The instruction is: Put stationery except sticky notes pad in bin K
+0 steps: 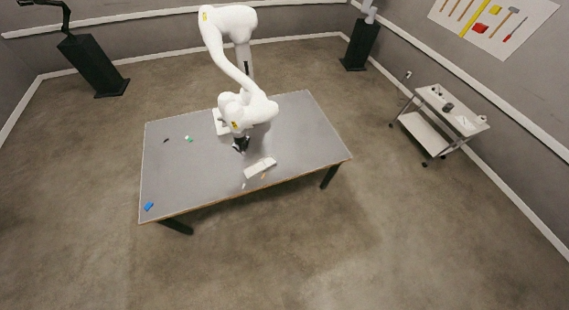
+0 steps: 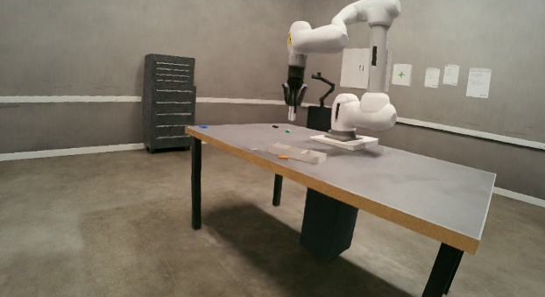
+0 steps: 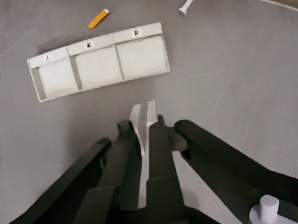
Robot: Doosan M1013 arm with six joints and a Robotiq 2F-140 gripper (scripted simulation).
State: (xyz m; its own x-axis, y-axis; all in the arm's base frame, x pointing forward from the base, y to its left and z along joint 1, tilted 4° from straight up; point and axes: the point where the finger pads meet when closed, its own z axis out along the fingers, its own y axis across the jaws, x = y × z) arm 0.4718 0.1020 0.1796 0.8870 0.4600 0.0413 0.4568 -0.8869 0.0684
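Right now the bin is 3 cm ahead of my hand, 10 cm to the left of it and 16 cm below it. Also, from my hand: orange piece 11 cm ahead, 12 cm to the left, 18 cm below; then white piece 16 cm ahead, 3 cm to the right, 17 cm below; then green block 32 cm behind, 47 cm to the right, 17 cm below.
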